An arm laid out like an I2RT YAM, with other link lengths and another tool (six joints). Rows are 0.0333 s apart.
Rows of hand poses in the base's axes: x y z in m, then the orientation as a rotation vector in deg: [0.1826, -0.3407, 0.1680, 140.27, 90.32, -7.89]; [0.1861, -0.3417, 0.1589, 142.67, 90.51, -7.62]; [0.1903, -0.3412, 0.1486, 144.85, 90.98, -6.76]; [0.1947, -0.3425, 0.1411, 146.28, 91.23, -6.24]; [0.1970, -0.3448, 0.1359, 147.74, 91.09, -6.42]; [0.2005, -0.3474, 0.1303, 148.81, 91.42, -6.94]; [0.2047, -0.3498, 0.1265, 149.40, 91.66, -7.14]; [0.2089, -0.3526, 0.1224, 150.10, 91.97, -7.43]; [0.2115, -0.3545, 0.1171, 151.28, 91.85, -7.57]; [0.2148, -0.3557, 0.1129, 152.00, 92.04, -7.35]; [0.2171, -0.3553, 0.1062, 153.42, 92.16, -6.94]
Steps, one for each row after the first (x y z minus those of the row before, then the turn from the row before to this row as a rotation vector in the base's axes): [0.0035, -0.0010, -0.0091, 1.92, 0.84, -0.83]; [0.0042, 0.0005, -0.0103, 2.08, 0.51, -0.54]; [0.0044, -0.0013, -0.0075, 1.33, 0.35, -0.39]; [0.0023, -0.0023, -0.0052, 0.95, 0.65, -0.63]; [0.0035, -0.0026, -0.0056, 0.77, 0.83, -0.24]; [0.0042, -0.0024, -0.0038, 0.48, 0.43, -0.10]; [0.0042, -0.0028, -0.0041, 0.57, 0.54, -0.10]; [0.0026, -0.0019, -0.0053, 0.77, 0.53, -0.51]; [0.0033, -0.0012, -0.0042, 0.68, 0.22, -0.16]; [0.0023, 0.0004, -0.0067, 1.22, 0.38, -0.45]
